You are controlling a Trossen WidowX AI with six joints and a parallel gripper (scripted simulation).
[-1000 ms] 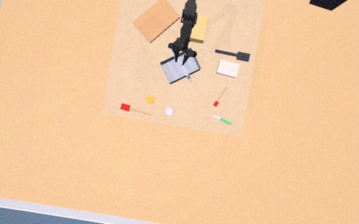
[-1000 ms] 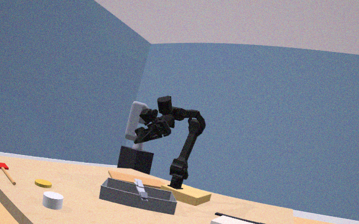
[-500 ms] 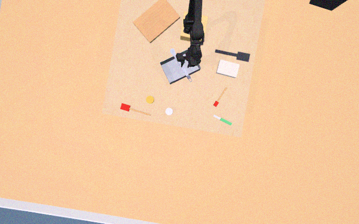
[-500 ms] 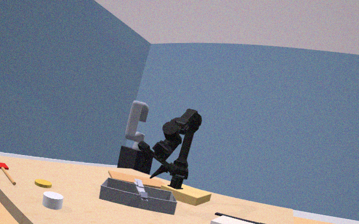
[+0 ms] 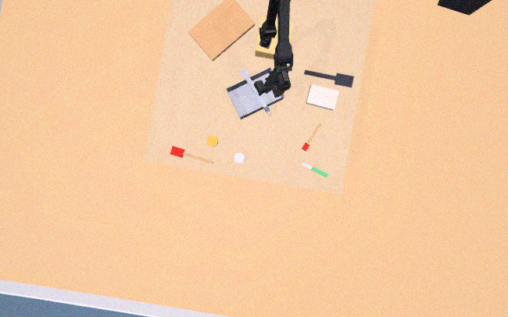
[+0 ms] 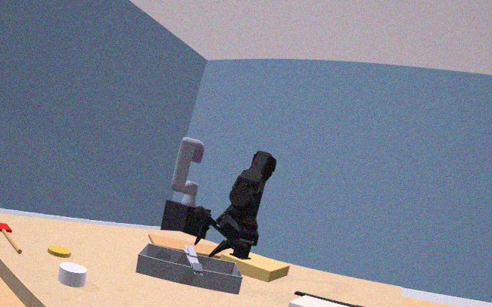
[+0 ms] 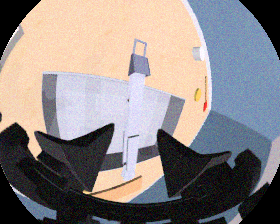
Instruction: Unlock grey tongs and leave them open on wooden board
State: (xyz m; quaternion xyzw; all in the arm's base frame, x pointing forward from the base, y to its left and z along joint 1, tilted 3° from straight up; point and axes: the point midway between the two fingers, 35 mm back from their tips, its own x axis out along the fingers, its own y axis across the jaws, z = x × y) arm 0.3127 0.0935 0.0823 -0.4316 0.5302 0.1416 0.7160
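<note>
My gripper tip is 7 cm above the roasting tin, 5 cm to the left of it and 2 cm past it. The rest, counted from my gripper tip: red brush 38 cm to the left, 15 cm ahead, 10 cm below; then white block 36 cm to the left, 14 cm behind, 9 cm below; then white cylinder 40 cm ahead, 8 cm below, 2 cm to the right.
</note>
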